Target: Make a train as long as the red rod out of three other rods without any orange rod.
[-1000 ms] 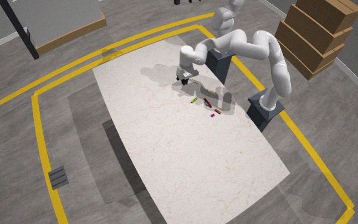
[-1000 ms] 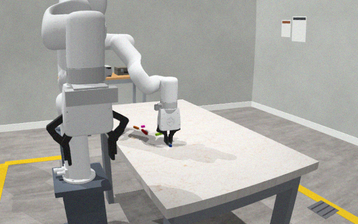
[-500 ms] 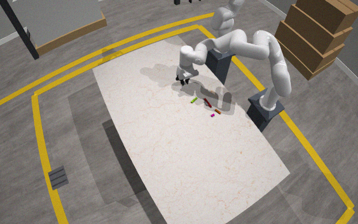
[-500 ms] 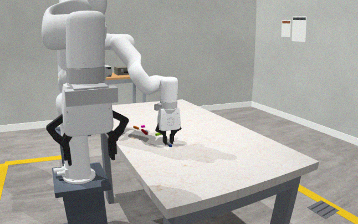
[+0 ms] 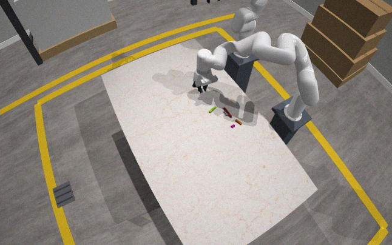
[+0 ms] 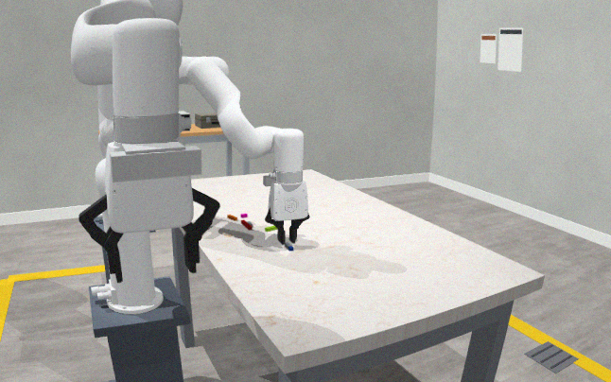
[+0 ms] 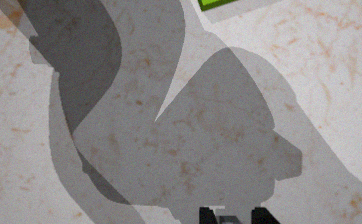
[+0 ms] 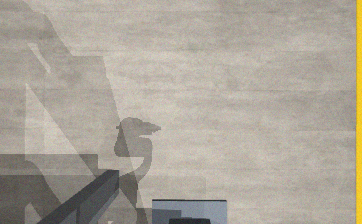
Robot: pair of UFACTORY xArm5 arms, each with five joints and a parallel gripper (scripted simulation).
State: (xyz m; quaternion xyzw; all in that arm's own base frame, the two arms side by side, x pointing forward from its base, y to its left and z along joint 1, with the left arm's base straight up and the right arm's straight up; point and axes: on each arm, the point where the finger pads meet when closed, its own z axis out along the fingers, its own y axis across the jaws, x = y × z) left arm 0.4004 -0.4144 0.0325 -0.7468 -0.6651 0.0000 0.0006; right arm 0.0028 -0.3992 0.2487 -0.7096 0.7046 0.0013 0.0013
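Note:
The blue rod is 3 cm to the right of my left hand and 3 cm below it. Also, from my left hand: lime rod: 14 cm to the left, 3 cm below, 1 cm ahead; then red rod: 20 cm to the left, 6 cm behind, 3 cm below; then magenta rod: 29 cm to the left, 4 cm behind, 3 cm below.

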